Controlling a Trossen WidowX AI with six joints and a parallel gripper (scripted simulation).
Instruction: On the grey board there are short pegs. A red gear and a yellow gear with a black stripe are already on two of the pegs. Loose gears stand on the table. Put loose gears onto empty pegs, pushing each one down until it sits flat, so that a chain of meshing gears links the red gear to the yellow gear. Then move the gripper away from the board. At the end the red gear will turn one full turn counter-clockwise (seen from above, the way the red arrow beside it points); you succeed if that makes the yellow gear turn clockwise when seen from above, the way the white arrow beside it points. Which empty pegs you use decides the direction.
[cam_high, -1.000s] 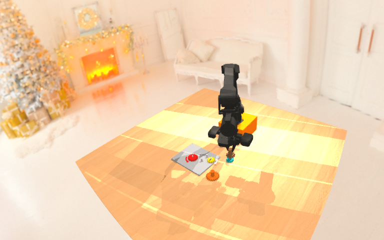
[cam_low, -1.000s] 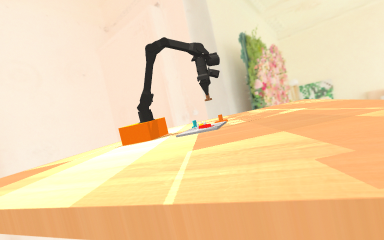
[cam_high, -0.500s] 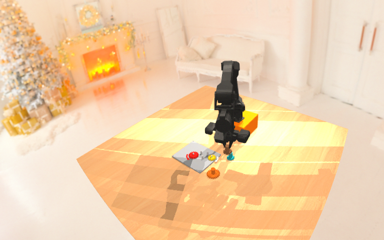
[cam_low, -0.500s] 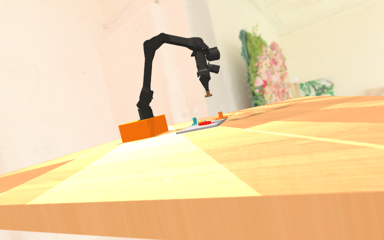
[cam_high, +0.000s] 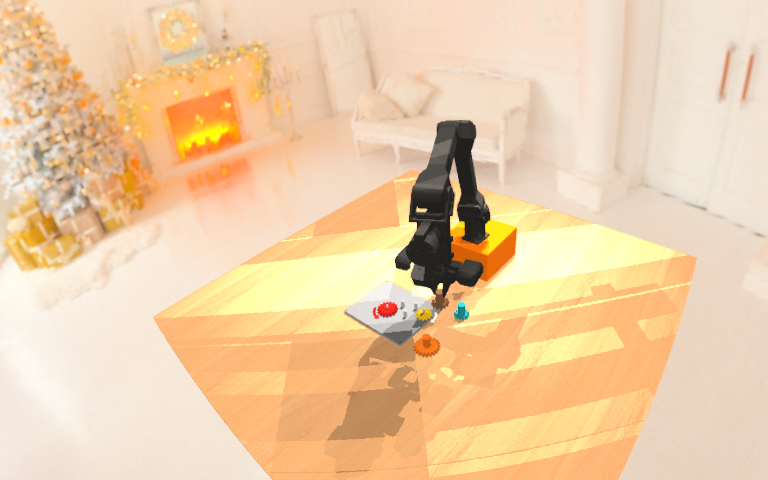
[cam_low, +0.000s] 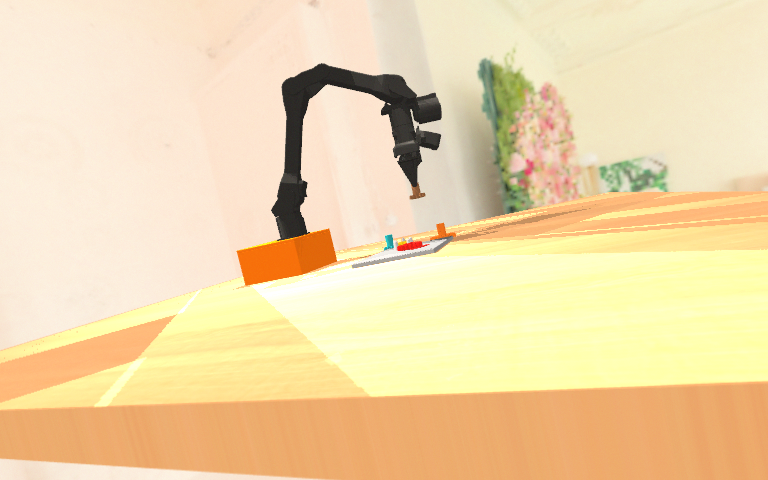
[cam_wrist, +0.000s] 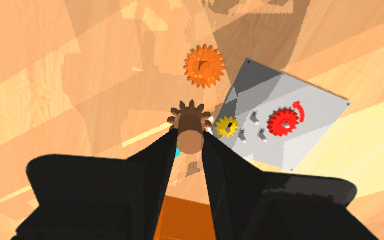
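Right now my gripper tip is 180 mm to the left of the red gear, 130 mm above it and 10 mm short of it. Round my gripper tip: large orange gear: 130 mm below, 40 mm ahead, 10 mm to the right; then yellow gear: 130 mm below, 90 mm to the right, 30 mm behind; then small brown gear: 10 mm below.
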